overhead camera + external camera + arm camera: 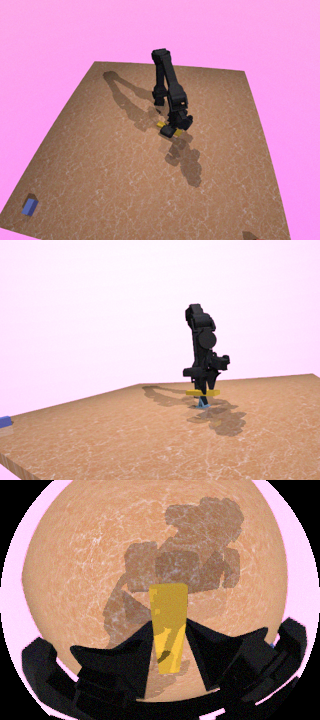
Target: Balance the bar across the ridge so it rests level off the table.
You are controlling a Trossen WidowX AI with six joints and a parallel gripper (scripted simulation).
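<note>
My gripper tip is now 10 mm past the yellow bar and 30 mm to the left of it. Also, from my gripper tip: blue block 480 mm ahead, 610 mm to the right, 40 mm below; red block 480 mm ahead, 390 mm to the left, 40 mm below.
</note>
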